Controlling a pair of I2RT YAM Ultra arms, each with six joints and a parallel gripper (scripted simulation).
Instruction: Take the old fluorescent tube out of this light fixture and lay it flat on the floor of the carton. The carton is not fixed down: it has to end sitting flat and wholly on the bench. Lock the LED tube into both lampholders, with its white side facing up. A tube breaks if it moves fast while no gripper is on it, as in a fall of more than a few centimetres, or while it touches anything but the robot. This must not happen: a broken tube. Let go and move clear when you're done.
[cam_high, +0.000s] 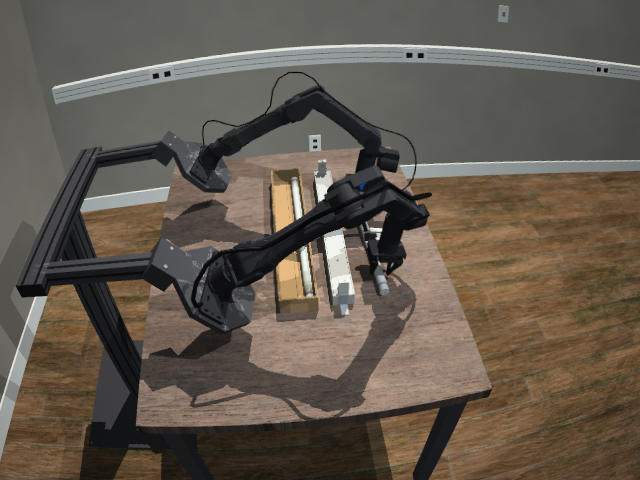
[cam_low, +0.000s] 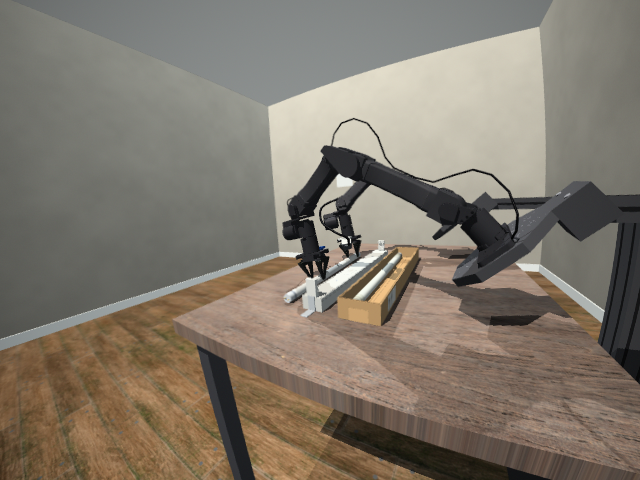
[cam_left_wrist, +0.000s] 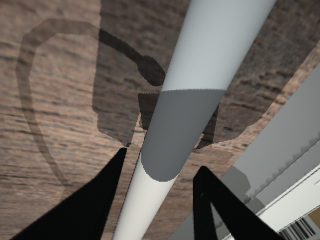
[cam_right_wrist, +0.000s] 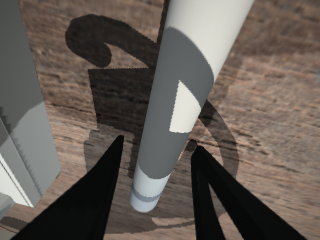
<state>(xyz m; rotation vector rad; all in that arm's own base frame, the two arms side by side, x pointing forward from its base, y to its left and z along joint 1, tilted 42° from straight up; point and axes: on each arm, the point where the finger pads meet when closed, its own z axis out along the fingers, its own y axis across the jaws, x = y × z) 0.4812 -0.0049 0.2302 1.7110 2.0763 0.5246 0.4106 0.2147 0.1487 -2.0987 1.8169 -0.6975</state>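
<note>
The LED tube lies 12 cm to the right of my left hand, 1 cm below it and 1 cm behind it. The rest, counted from my left hand: old fluorescent tube: 21 cm behind, 10 cm to the right; then light fixture: 12 cm behind, 11 cm to the right, 3 cm above; then carton: 24 cm behind, 9 cm to the right, 1 cm above.
</note>
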